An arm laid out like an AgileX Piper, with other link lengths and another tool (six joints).
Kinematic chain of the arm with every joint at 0, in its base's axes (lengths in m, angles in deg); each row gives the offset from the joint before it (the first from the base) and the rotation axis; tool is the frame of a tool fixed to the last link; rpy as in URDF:
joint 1: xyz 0 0 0.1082 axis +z
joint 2: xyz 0 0 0 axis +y
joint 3: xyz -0.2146 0 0.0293 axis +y
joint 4: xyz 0.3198 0 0.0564 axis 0.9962 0 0.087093
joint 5: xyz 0 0 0 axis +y
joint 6: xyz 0.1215 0 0.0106 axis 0.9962 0 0.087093
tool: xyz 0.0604 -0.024 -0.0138 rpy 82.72 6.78 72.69
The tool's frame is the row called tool.
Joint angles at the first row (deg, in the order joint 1, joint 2, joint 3, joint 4, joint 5, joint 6):
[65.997 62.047 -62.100 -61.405 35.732 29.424]
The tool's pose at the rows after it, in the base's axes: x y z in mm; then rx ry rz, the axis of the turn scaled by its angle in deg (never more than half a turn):
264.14 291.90 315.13 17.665 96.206 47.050
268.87 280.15 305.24 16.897 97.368 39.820
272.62 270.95 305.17 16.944 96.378 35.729
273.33 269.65 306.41 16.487 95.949 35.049
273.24 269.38 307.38 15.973 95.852 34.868
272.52 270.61 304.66 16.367 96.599 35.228
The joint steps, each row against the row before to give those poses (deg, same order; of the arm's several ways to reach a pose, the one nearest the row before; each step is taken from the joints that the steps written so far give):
[-0.001 0.512 0.000 3.872 3.820 -6.173]
[0.001 0.815 -0.001 -0.177 5.066 -2.679]
[0.000 0.290 0.002 -2.180 2.988 0.002]
[-0.001 0.001 -0.001 -0.596 0.333 -0.279]
[0.001 -0.111 0.000 0.000 0.002 -0.558]
[0.000 0.108 0.001 0.892 -0.129 0.014]

